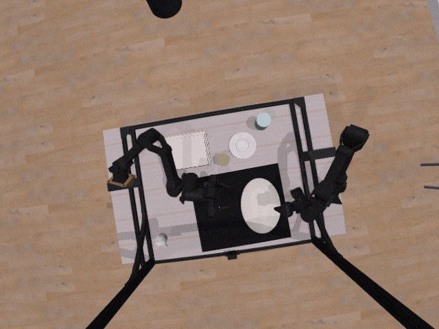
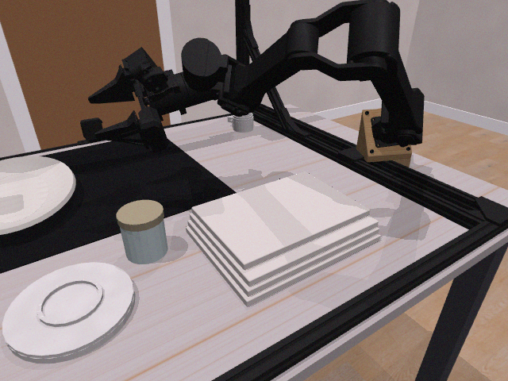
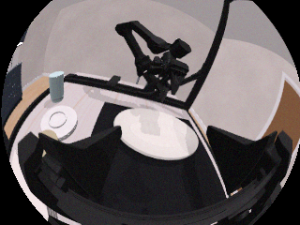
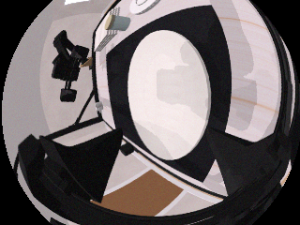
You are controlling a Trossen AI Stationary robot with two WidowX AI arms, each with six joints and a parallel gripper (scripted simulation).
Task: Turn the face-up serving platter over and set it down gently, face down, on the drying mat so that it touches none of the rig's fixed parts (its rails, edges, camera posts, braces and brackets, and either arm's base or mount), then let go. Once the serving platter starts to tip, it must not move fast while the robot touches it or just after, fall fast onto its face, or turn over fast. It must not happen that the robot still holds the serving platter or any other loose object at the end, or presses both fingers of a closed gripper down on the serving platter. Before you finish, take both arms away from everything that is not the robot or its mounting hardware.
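Now: right hand 2 cm past the white oval serving platter, 10 cm to the right of it and 11 cm above it. From my right hand the other things lie so: tan-lidded jar (20 cm ahead, 31 cm to the left, 8 cm below); round white plate (28 cm ahead, 22 cm to the left, 11 cm below); black drying mat (5 cm behind, 20 cm to the left, 12 cm below).
Right now the white oval serving platter is 190 mm to the right of my left hand, 150 mm below it and 50 mm behind it. The rest, counted from my left hand: tan-lidded jar 170 mm ahead, 130 mm below, 20 mm to the left; round white plate 250 mm ahead, 150 mm below, 80 mm to the right; black drying mat 170 mm below, 90 mm to the right, 70 mm behind.
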